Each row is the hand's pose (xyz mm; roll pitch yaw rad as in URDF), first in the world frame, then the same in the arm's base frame.
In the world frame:
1: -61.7 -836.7 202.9 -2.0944 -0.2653 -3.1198
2: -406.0 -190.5 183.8 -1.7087 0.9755 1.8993
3: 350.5 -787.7 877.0 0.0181 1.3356 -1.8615
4: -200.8 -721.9 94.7 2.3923 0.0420 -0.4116
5: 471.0 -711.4 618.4 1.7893 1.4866 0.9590
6: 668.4 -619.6 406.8 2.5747 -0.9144 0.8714
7: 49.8 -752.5 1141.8 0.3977 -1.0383 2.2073
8: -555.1 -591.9 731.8 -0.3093 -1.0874 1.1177
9: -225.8 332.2 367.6 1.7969 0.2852 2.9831
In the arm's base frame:
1: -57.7 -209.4 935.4 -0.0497 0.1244 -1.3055
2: 384.5 -343.1 367.0 1.1630 0.0835 0.3301
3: -761.8 -123.4 584.0 0.3857 -0.7107 0.4053
4: 140.2 -256.8 882.1 0.3062 -0.4018 2.2462
5: -589.8 109.9 640.5 -0.7416 -0.4204 0.5549
6: -485.6 394.2 662.8 1.3914 0.8887 2.9474
7: -805.8 -489.2 422.5 1.3222 0.8804 -2.1644
8: -128.0 -803.7 461.0 -1.0131 0.8955 -2.9890
9: 363.6 -135.6 -177.0 -2.3971 0.0207 -0.7345

